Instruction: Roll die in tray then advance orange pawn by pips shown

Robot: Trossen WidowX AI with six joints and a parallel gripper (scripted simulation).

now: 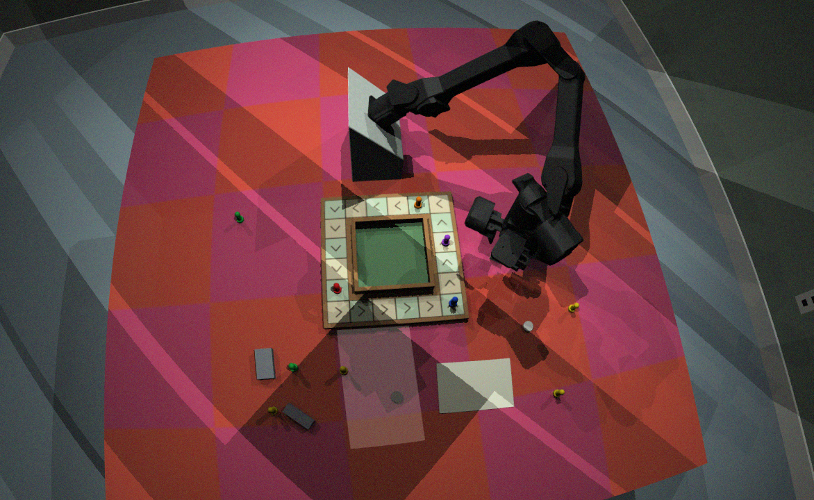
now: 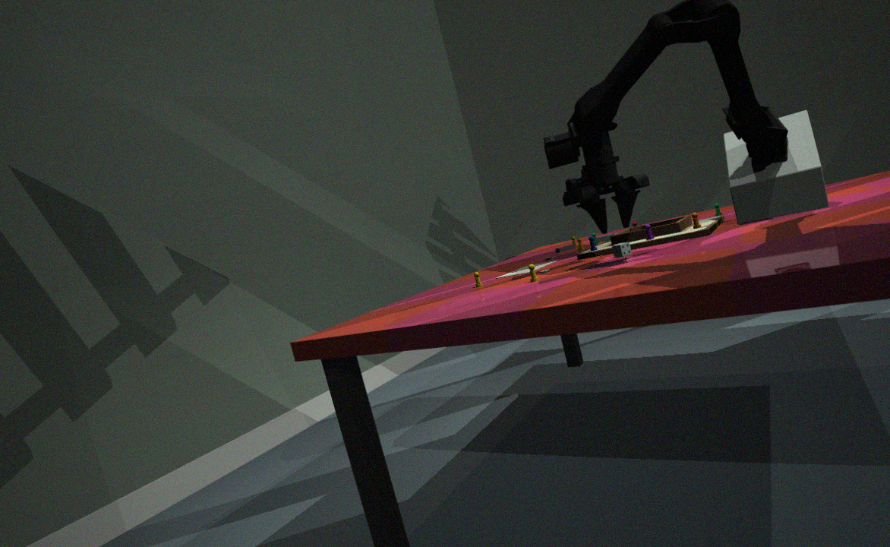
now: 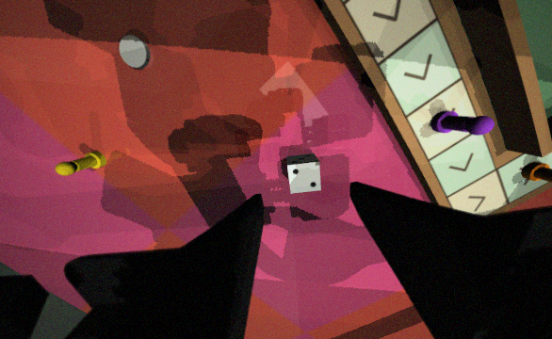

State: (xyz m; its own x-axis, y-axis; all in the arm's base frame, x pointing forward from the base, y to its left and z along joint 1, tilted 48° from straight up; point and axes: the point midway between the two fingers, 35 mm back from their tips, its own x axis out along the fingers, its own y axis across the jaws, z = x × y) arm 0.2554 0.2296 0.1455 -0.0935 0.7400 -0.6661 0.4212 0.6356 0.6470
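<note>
Right now the grey-white die is 40 mm below my gripper tip. From my gripper tip the other things lie so: purple pawn (30 mm behind, 110 mm to the right, 30 mm below); blue pawn (110 mm ahead, 100 mm to the right, 30 mm below); orange pawn (110 mm behind, 170 mm to the right, 30 mm below).
</note>
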